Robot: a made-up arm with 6 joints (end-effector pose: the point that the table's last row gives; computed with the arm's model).
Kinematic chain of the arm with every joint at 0, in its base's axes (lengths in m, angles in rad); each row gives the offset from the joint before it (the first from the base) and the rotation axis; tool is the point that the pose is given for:
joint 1: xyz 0 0 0.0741 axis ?
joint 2: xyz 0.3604 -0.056 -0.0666 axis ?
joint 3: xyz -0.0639 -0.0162 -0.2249 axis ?
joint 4: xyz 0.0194 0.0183 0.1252 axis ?
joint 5: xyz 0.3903 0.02 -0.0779 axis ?
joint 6: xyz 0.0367 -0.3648 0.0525 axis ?
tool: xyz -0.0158 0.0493 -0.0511
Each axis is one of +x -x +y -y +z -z.
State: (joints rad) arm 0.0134 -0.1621 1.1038 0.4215 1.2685 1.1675
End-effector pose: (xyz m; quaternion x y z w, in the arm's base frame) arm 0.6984 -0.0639 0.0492 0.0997 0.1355 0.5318 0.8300
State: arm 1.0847 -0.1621 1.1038 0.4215 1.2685 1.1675
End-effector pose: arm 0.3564 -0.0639 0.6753 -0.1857 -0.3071 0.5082 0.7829
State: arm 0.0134 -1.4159 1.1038 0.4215 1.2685 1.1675
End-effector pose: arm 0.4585 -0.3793 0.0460 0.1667 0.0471 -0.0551 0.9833
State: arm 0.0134 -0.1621 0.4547 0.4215 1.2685 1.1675
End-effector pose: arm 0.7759 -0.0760 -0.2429 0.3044 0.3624 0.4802 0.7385
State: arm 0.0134 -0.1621 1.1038 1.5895 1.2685 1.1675
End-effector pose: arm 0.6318 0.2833 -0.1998 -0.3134 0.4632 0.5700 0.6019
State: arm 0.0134 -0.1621 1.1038 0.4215 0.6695 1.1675
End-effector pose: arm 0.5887 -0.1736 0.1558 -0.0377 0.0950 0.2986 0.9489
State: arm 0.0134 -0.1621 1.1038 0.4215 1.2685 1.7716
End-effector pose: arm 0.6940 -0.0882 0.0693 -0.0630 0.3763 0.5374 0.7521
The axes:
joint 1: -y
joint 2: +z
joint 3: -y
joint 4: +z
joint 5: +x
joint 6: +y

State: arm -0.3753 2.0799 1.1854 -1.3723 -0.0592 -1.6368
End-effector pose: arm 0.7140 0.0016 -0.6500 0.5277 -0.4054 -0.2914 0.6872
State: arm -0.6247 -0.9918 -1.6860 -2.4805 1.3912 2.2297
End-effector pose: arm 0.1444 0.0906 0.1034 0.2967 0.2378 -0.9243 0.0333
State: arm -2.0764 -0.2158 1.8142 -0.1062 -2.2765 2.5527
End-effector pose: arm 0.0723 0.2815 -0.0077 -0.3758 0.3213 -0.8687 0.0306
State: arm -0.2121 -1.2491 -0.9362 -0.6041 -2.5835 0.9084
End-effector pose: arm 0.3840 -0.4080 -0.6085 0.5206 -0.8324 -0.0396 0.1857
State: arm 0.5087 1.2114 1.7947 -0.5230 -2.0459 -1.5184
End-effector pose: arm 0.1448 -0.5348 0.3334 -0.3227 -0.9257 -0.1897 0.0548
